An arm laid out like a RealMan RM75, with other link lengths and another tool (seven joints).
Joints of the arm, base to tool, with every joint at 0 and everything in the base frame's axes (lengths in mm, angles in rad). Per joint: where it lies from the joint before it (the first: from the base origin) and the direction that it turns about. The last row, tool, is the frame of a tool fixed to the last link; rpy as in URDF.
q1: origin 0 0 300.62 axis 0 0 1
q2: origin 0 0 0 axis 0 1 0
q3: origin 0 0 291.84 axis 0 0 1
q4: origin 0 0 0 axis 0 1 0
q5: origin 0 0 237.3 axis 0 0 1
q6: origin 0 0 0 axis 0 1 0
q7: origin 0 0 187.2 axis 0 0 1
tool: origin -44 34 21 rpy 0 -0.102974 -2.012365
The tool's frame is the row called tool.
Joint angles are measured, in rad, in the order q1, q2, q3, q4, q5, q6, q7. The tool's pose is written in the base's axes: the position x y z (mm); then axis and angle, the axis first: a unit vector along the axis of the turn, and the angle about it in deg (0 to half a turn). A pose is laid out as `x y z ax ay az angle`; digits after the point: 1 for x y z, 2 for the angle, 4 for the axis.
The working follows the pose.
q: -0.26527, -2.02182, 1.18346, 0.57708, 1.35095, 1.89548, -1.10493
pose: -270.9 227.7 -28.9 0.4348 0.8608 0.2646 132.93
Where each joint sits with the arm in this pose, in the base's axes (m; each line is computed from the numbers above, not from the rounded line before):
q1: 0.0000 0.0000 0.3006
q2: 0.0000 0.0000 0.3006
q3: -0.2535 0.0689 0.1734
q4: -0.2535 0.0689 0.1734
q5: -0.4153 0.2371 0.1307
q6: -0.4153 0.2371 0.1307
q7: -0.2690 0.2649 0.0174
the tool: -0.2709 0.2277 -0.0289

